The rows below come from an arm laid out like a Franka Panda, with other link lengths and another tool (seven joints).
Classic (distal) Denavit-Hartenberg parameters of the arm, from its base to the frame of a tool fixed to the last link. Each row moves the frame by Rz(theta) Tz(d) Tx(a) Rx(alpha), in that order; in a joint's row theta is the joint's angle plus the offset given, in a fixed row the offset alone. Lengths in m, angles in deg.
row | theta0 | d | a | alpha
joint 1 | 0 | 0.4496 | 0 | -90
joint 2 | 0 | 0 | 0 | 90
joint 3 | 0 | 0.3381 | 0.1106 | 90
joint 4 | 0 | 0 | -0.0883 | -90
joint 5 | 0 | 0.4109 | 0 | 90
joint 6 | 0 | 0 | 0.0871 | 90
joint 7 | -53.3 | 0.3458 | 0.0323 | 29.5
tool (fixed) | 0 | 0.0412 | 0 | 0
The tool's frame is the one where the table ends.
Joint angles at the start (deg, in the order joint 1, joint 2, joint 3, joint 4, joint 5, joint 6, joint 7):
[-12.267 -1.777 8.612 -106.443 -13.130 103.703 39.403]
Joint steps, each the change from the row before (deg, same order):
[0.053 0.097 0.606 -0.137 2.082 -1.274 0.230]
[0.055 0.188 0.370 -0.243 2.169 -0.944 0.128]
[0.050 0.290 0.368 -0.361 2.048 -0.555 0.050]
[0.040 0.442 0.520 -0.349 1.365 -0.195 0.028]
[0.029 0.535 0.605 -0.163 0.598 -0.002 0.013]
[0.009 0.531 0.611 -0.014 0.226 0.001 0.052]
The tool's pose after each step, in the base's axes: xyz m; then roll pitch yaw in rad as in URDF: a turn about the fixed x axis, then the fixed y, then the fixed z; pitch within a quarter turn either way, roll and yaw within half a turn. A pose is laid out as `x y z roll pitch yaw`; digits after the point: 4 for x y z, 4 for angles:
0.6149 -0.0725 0.3854 -2.8015 0.0912 0.2238
0.6074 -0.0549 0.3785 -2.7603 0.1040 0.2203
0.6013 -0.0379 0.3707 -2.7212 0.1150 0.2200
0.5973 -0.0234 0.3625 -2.6936 0.1255 0.2255
0.5955 -0.0129 0.3556 -2.6792 0.1342 0.2352
0.5947 -0.0049 0.3501 -2.6715 0.1418 0.2449

